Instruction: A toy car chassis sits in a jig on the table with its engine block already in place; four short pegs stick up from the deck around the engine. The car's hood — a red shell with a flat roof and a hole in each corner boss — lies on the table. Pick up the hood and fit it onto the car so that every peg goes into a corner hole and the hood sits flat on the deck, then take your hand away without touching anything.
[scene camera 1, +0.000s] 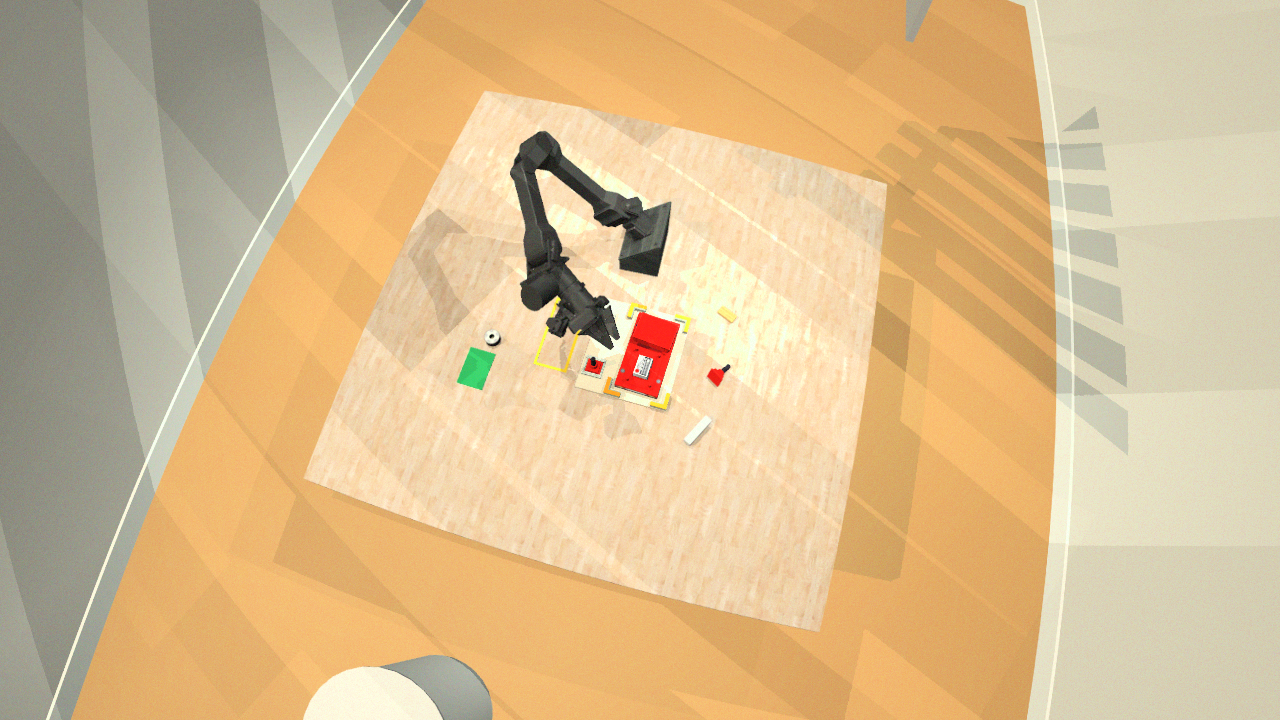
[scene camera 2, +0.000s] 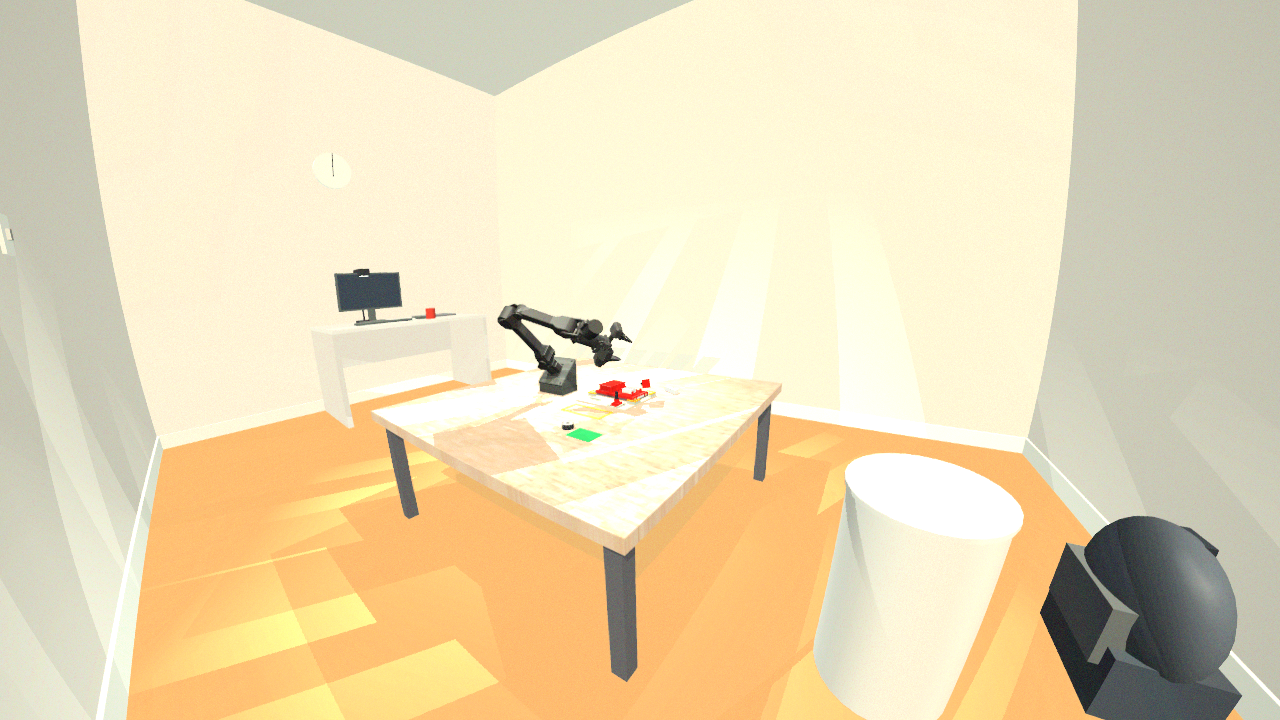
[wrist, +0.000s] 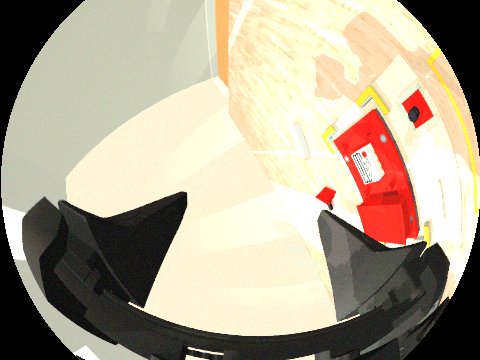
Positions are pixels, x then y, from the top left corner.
Labels:
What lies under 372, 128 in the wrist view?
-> A red toy car.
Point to a white-labelled block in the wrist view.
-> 365, 158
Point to my gripper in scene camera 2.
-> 626, 350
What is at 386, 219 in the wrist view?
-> A red hood.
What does my gripper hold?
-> Nothing.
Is my gripper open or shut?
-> Open.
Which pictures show my gripper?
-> Scene camera 1, scene camera 2 and the wrist view: all of them.

